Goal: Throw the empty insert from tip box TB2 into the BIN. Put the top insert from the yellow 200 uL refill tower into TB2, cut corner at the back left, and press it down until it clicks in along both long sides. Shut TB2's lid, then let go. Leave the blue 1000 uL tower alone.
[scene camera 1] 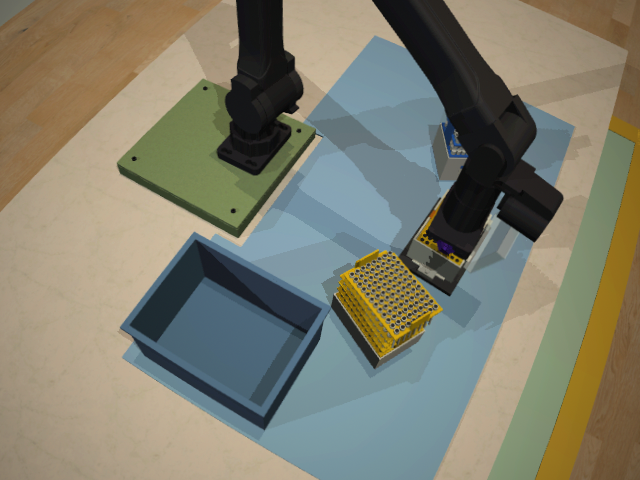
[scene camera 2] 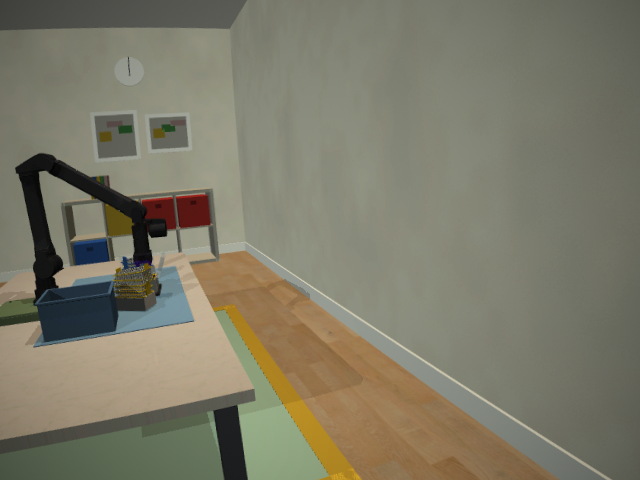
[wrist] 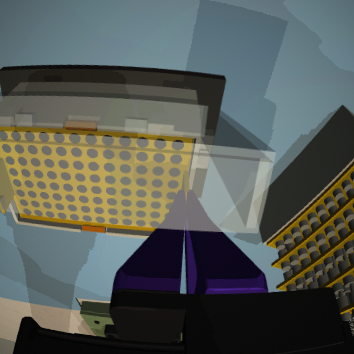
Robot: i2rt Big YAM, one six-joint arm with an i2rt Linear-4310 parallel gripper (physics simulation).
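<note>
TB2 (scene camera 1: 435, 255) stands open on the mat, and the yellow insert (wrist: 95, 175) inside it shows dark, empty-looking holes in scene view 1. Its clear lid (scene camera 1: 497, 238) (wrist: 240, 190) is raised, sticks out past the box's end and overlaps the fingertips in the wrist view. My gripper (scene camera 1: 445, 248) (wrist: 186, 194) is shut and empty, with its tips low at the box's end nearest the yellow tower; contact cannot be told. The yellow 200 uL tower (scene camera 1: 390, 294) (scene camera 2: 133, 283) (wrist: 320, 232) holds several stacked inserts with tips. The BIN (scene camera 1: 261, 419) (scene camera 2: 77, 320) shows a bare floor.
The blue 1000 uL tower (scene camera 1: 448, 164) stands behind TB2, partly hidden by the arm. The yellow tower stands between the BIN and TB2 on the blue mat (scene camera 1: 361, 413). The arm's base is on a green plate (scene camera 1: 175, 139).
</note>
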